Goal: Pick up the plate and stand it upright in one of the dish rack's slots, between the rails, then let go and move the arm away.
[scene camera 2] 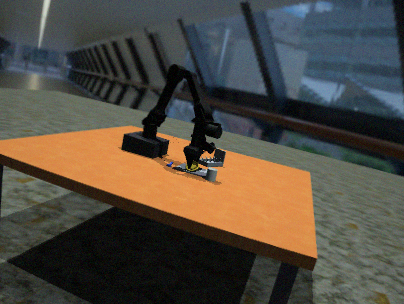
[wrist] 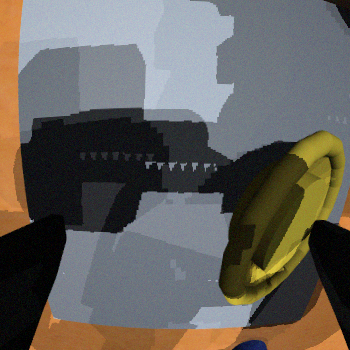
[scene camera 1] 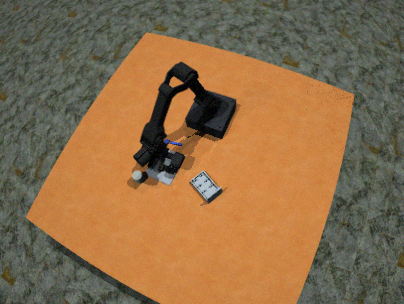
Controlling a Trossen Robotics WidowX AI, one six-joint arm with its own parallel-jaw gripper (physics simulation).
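The yellow plate (scene camera 2: 192,170) (wrist: 280,220) is steeply tilted over the grey mat (scene camera 1: 164,177) (scene camera 2: 200,173) (wrist: 125,300), in the right half of the wrist view. My gripper (scene camera 2: 191,165) (wrist: 192,232) is open and low over the mat. The plate's face is beside the right finger, whose tip overlaps its edge in the wrist view; whether they touch is unclear. The left finger is well apart from the plate. The dish rack (scene camera 1: 205,186) (scene camera 2: 215,164), pale with small pegs and a raised end panel, stands apart from the mat. The arm hides the plate in scene camera 1.
A white-topped grey cup (scene camera 1: 137,176) (scene camera 2: 212,175) stands beside the mat, opposite the rack's side. Blue pieces (scene camera 1: 173,143) (scene camera 2: 170,164) (wrist: 251,345) lie on the orange table (scene camera 1: 260,210) (scene camera 2: 150,190) between the mat and the arm's base (scene camera 1: 211,115) (scene camera 2: 145,145).
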